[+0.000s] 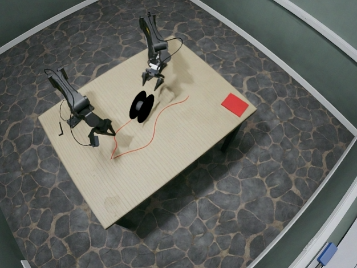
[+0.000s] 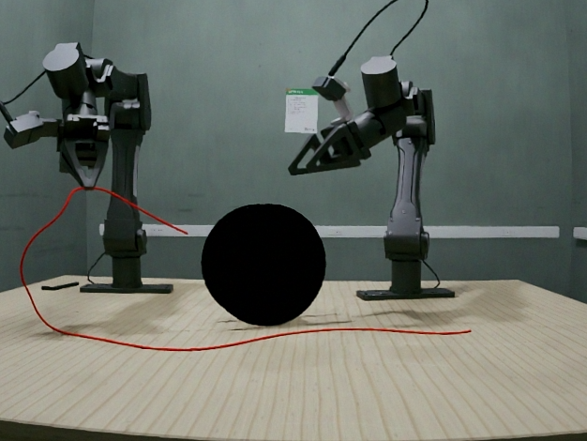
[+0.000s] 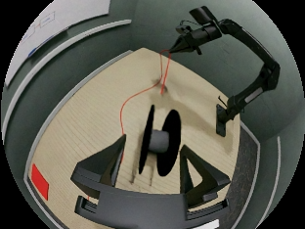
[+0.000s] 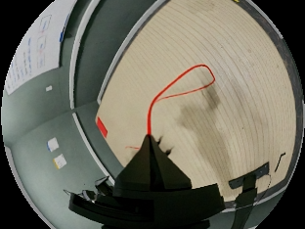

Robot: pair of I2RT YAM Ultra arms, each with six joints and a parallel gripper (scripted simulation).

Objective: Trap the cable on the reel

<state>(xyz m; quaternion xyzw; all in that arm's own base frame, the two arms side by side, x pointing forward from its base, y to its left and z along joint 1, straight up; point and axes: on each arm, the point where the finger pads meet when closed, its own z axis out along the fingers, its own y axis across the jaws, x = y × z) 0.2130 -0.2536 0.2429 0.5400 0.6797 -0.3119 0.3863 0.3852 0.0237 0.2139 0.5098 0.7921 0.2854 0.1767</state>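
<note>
Now: the black reel 6 cm to the right of my left hand and 15 cm below it. The rest, counted from my left hand: flat red square 29 cm ahead, 46 cm to the left, 24 cm below; small black hex key 24 cm behind, 56 cm to the right, 24 cm below.
Now: right hand 24 cm to the right of the black reel, 12 cm past it and 12 cm above it. Also, from my right hand: flat red square (76 cm to the left, 21 cm below, 18 cm ahead); small black hex key (35 cm behind, 26 cm to the right, 21 cm below).
</note>
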